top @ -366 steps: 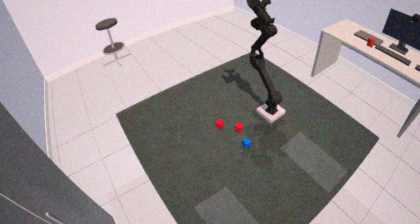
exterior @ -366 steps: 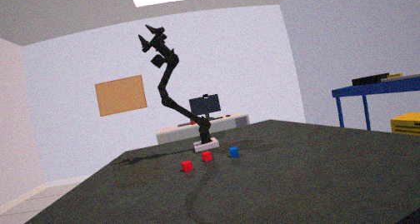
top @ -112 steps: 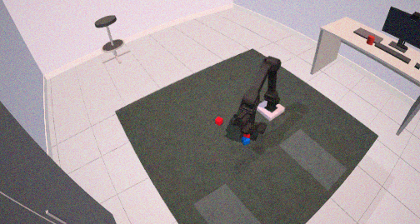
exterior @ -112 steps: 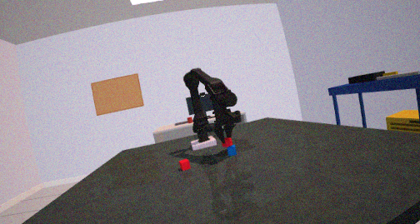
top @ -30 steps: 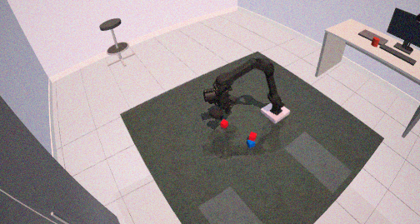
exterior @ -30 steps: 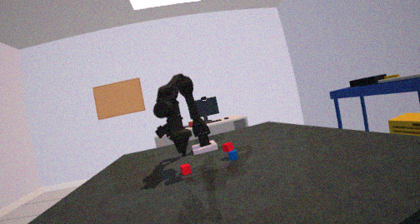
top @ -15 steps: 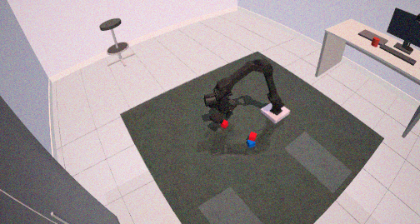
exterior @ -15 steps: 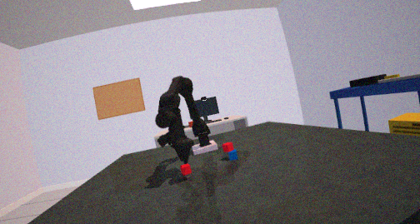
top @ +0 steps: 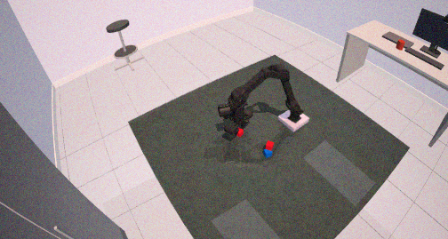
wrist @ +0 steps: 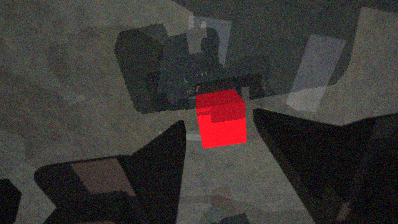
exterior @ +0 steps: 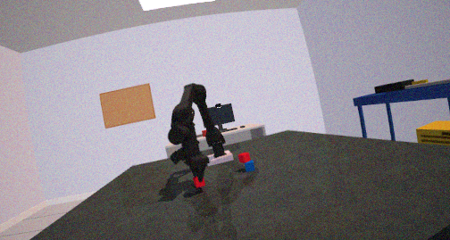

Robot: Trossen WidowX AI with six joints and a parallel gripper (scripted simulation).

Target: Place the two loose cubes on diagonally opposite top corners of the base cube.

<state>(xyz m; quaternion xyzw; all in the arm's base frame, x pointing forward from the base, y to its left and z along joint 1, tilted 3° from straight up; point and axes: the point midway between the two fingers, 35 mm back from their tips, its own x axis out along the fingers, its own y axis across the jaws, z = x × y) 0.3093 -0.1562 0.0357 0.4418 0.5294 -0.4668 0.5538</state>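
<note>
Now: the blue base cube 210 mm to the left of my gripper tip, 10 mm below it and 10 mm behind it.
</note>
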